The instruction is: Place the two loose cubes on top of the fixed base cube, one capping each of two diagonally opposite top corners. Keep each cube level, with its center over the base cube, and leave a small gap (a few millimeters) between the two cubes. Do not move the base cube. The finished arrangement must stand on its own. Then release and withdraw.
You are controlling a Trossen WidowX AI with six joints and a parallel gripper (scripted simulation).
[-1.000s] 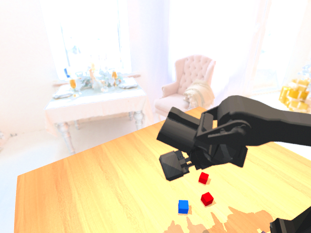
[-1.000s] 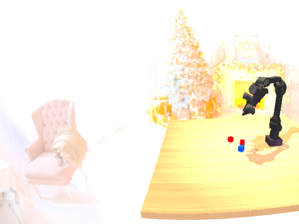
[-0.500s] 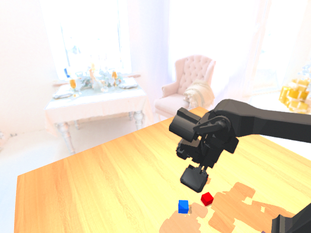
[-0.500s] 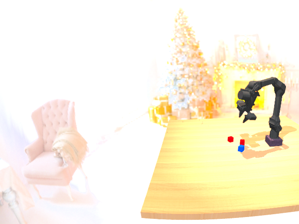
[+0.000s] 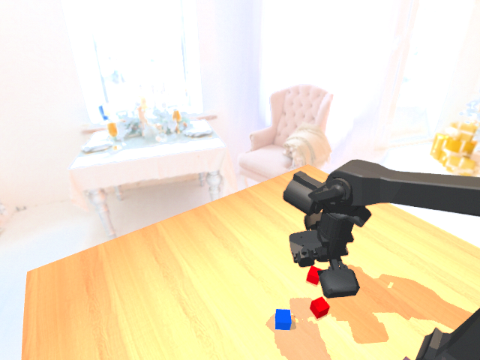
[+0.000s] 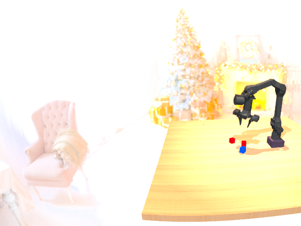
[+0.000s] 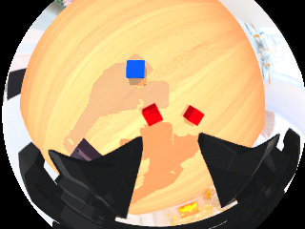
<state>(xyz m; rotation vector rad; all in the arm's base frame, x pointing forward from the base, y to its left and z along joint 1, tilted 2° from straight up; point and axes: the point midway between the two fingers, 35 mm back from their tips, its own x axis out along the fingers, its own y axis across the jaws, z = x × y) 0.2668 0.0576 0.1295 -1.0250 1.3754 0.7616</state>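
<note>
Now: gripper tip 13 cm above the blue cube and 9 cm to the right of it. Also, from my gripper tip: red cube 13 cm below, 8 cm ahead, 7 cm to the right.
</note>
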